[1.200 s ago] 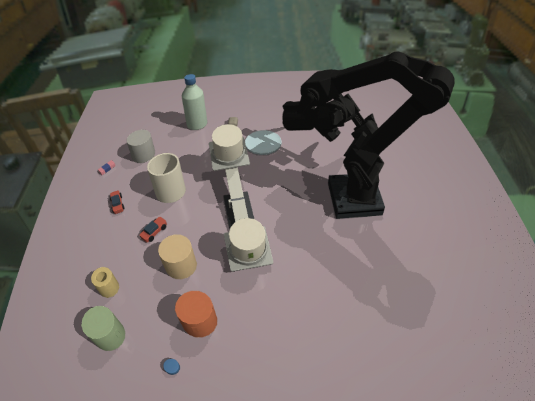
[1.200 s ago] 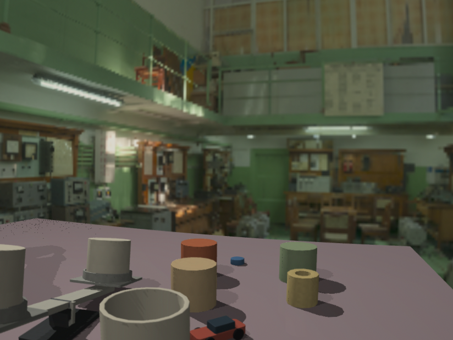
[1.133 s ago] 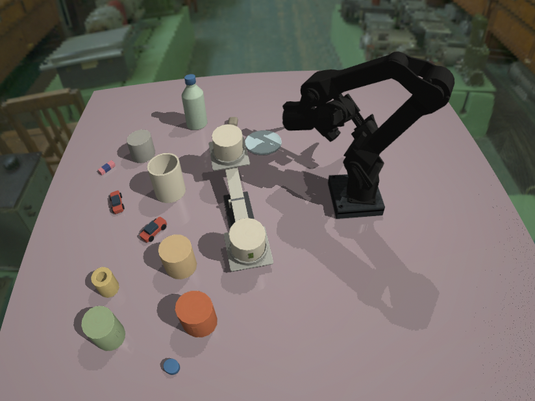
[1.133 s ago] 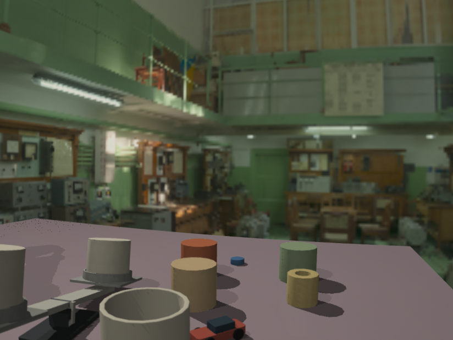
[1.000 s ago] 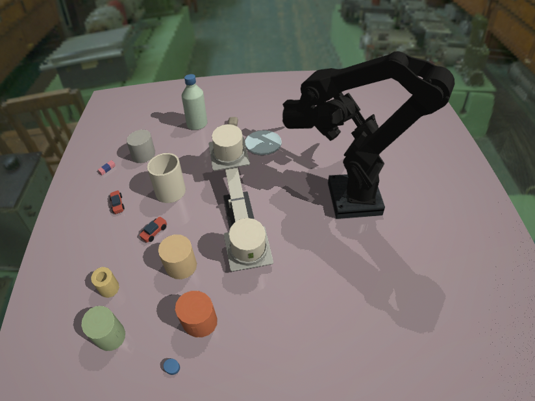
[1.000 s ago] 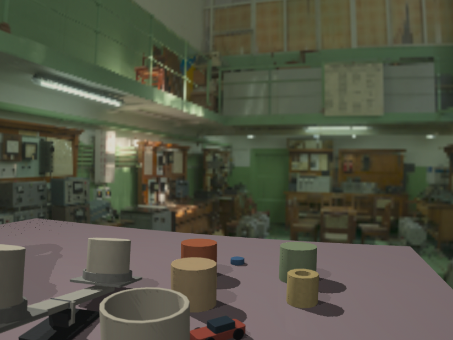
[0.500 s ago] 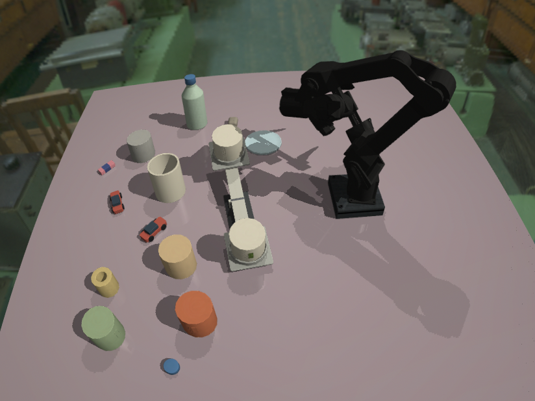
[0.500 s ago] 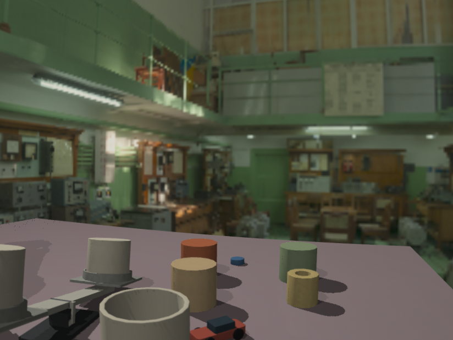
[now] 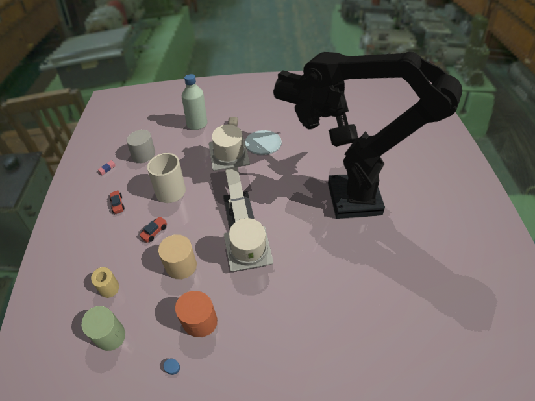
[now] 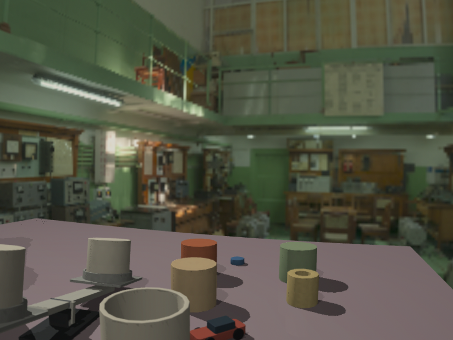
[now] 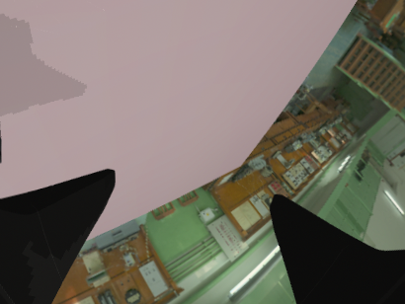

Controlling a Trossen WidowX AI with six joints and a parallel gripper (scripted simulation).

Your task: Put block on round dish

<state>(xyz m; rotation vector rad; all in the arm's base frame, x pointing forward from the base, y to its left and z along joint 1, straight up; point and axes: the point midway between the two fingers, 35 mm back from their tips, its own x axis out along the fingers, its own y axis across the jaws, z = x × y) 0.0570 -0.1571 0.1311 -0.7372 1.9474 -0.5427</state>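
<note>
The pale green block is 36 cm to the left of my gripper tip, 20 cm ahead of it and 10 cm below it. From my gripper tip the other things lie so: pale blue round dish 22 cm ahead, 14 cm below, 1 cm to the right; then bottle 43 cm ahead, 9 cm to the right, 3 cm below; then cream cup 29 cm ahead, 11 cm to the left, 3 cm below.
</note>
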